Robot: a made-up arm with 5 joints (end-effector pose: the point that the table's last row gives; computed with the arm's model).
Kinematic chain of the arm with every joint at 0, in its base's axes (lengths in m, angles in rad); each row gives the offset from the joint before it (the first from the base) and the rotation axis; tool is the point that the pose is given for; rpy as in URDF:
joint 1: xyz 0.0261 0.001 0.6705 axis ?
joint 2: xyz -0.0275 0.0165 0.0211 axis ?
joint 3: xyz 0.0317 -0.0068 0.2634 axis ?
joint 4: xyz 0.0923 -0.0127 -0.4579 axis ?
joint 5: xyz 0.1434 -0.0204 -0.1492 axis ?
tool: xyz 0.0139 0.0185 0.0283 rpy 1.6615 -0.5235 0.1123
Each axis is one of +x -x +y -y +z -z.
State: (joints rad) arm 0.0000 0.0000 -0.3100 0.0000 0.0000
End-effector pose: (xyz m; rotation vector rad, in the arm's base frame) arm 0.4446 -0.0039 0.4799 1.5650 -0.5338 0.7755
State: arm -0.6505 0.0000 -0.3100 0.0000 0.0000
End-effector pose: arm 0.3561 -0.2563 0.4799 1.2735 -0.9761 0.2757
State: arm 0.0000 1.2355 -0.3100 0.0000 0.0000
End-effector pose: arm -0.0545 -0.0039 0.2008 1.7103 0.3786 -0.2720
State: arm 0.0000 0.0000 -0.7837 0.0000 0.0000
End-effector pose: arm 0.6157 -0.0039 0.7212 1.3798 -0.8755 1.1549
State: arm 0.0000 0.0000 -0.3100 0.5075 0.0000
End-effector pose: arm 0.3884 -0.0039 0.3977 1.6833 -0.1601 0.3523
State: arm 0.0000 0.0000 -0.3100 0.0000 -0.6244
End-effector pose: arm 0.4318 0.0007 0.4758 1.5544 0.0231 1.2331
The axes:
joint 1: +z
joint 2: +y
joint 3: +y
joint 4: +y
joint 5: -z

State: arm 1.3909 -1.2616 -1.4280 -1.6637 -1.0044
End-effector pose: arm -0.0281 -0.3068 1.1700 0.8329 2.4891 -0.4800
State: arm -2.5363 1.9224 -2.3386 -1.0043 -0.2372
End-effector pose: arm -0.4856 -0.3505 0.3224 -0.6561 -1.0110 -0.4284
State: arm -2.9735 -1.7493 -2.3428 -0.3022 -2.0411
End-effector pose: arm 0.8817 0.1659 0.7903 -1.5369 2.4124 -1.0950
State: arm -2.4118 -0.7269 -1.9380 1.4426 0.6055
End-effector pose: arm -0.0736 -0.0666 1.4728 -1.0707 -1.7485 -0.4707
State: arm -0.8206 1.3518 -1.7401 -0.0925 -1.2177
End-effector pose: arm 0.4781 -0.4898 0.2823 1.2388 -0.0517 1.0184
